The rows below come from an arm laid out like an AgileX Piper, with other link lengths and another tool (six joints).
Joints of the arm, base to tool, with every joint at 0 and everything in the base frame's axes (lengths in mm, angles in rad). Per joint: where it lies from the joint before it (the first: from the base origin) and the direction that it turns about. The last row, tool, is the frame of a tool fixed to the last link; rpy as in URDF.
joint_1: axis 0 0 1 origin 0.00 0.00 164.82
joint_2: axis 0 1 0 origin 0.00 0.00 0.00
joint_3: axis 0 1 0 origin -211.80 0.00 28.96
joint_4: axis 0.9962 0 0.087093 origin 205.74 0.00 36.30
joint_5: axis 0 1 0 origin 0.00 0.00 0.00
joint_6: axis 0.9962 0 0.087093 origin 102.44 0.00 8.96
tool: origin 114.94 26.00 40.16 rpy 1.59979 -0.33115 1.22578
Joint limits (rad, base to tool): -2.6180..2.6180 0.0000..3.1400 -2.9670..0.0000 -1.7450..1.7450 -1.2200..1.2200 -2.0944..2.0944
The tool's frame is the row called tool.
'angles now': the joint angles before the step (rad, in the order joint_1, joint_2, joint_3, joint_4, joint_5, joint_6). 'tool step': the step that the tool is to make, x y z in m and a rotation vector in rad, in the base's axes. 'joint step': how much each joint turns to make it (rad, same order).
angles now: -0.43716 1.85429 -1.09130 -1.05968 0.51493 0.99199
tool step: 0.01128 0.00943 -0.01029 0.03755 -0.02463 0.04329
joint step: -0.00004 0.03213 -0.00024 0.00044 -0.07257 0.00693
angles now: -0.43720 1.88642 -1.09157 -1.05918 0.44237 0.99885
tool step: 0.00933 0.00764 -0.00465 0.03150 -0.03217 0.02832
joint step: -0.00005 0.01849 -0.00010 -0.00006 -0.05954 0.01441
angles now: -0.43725 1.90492 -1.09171 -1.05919 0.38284 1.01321
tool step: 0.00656 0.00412 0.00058 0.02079 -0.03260 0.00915
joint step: 0.00015 0.00582 -0.00177 -0.00189 -0.03692 0.02169
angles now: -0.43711 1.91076 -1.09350 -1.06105 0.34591 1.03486
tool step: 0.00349 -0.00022 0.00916 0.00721 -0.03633 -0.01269
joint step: 0.00001 -0.01756 -0.00346 0.00996 -0.00861 0.01581
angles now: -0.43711 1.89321 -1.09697 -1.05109 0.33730 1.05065
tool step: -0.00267 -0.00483 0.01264 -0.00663 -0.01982 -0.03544
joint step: -0.00023 -0.03274 -0.00416 0.02666 0.03027 -0.00255
